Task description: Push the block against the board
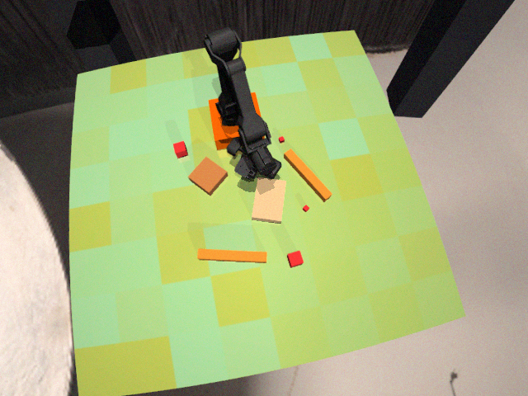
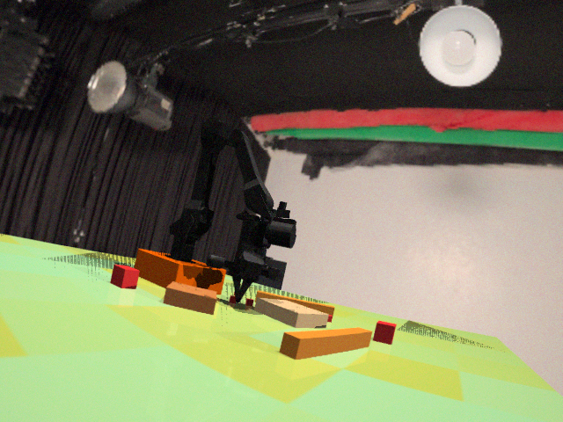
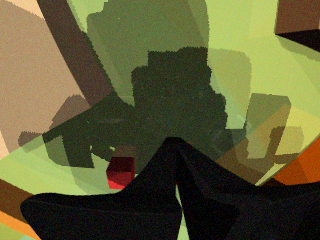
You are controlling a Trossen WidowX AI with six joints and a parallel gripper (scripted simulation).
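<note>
Now: the pale flat board 12 cm ahead of my gripper tip, 5 cm to the left of it and 1 cm above it. Round my gripper tip: brown square block: 4 cm ahead, 16 cm to the right, 1 cm above.
</note>
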